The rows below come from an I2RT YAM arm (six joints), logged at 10 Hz.
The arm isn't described. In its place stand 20 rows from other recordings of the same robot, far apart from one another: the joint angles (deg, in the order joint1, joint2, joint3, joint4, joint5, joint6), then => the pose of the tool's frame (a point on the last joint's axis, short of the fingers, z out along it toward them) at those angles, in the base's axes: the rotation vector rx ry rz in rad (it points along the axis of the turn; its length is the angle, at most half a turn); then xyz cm.
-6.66, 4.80, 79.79, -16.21, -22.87, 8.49 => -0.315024 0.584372 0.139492 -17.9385 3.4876 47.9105
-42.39, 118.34, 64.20, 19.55, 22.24, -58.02 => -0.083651 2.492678 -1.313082 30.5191 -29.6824 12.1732
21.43, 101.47, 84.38, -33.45, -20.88, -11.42 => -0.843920 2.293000 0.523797 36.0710 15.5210 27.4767
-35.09, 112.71, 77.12, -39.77, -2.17, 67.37 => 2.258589 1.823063 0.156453 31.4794 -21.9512 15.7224
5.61, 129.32, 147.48, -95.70, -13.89, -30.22 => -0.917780 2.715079 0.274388 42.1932 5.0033 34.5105
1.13, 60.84, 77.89, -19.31, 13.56, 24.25 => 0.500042 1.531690 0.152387 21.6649 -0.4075 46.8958
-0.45, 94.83, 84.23, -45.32, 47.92, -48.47 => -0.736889 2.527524 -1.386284 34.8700 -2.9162 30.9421
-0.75, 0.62, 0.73, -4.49, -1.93, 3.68 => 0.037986 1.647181 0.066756 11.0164 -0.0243 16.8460
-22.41, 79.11, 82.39, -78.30, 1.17, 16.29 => 0.958297 2.717158 -0.049598 22.1244 -9.2021 34.0799
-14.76, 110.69, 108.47, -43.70, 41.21, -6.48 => 0.519767 2.288778 -1.030561 41.0342 -13.2365 33.8541
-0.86, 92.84, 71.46, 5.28, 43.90, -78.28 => -0.789010 1.968096 -1.602682 37.8422 -3.0368 31.6098
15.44, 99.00, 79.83, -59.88, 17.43, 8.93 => -0.120800 2.866377 -0.371787 32.3747 7.8355 24.4474
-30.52, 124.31, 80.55, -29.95, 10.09, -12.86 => 0.484135 2.876454 -0.393534 35.6786 -21.7571 10.0777
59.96, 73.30, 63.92, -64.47, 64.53, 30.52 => -0.345274 2.041005 -0.708820 13.8196 17.4776 29.9850
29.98, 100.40, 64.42, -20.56, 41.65, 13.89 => -0.061223 2.303298 -0.550652 32.0738 15.7716 19.3852
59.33, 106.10, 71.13, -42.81, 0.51, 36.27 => -0.594899 2.923314 0.227651 17.9602 30.2226 16.8778
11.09, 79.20, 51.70, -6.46, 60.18, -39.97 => -0.312285 2.116707 -1.418646 29.2109 2.5783 26.1692
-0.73, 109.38, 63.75, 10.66, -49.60, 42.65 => 0.318491 2.222010 1.348337 40.1679 2.1995 17.3728
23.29, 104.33, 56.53, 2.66, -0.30, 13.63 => -0.203090 2.372877 0.317194 34.1311 14.7124 15.0407
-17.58, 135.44, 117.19, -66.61, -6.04, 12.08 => 0.771937 2.943637 0.153812 44.8581 -13.8196 17.0033
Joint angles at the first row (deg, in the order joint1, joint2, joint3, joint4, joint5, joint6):
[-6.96, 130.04, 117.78, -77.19, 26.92, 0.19]
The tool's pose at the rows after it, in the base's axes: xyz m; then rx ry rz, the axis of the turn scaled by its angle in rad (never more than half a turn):
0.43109, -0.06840, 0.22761, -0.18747, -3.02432, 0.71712
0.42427, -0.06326, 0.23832, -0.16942, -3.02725, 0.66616
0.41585, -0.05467, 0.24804, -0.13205, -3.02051, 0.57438
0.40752, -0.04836, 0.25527, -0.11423, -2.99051, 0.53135
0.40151, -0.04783, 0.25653, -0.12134, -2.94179, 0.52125
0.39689, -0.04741, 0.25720, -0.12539, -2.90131, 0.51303
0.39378, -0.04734, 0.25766, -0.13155, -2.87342, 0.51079
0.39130, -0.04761, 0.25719, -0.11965, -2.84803, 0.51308
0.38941, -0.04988, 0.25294, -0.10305, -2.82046, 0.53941
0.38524, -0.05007, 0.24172, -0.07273, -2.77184, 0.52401
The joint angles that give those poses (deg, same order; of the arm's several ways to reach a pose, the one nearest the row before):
[-6.92, 128.51, 117.78, -79.31, 26.68, 0.19]
[-6.48, 126.96, 117.78, -81.60, 24.86, 0.10]
[-5.69, 125.49, 117.78, -84.90, 21.67, -0.19]
[-5.04, 124.46, 117.78, -88.40, 20.36, 0.25]
[-5.04, 124.38, 117.78, -91.53, 20.36, 1.15]
[-5.04, 124.38, 117.75, -94.02, 20.34, 1.83]
[-5.06, 124.38, 117.71, -95.68, 20.43, 2.41]
[-5.10, 124.38, 117.45, -96.84, 20.75, 2.24]
[-5.34, 124.36, 116.25, -96.86, 22.11, 1.78]
[-5.43, 124.38, 113.38, -96.84, 22.09, 1.08]

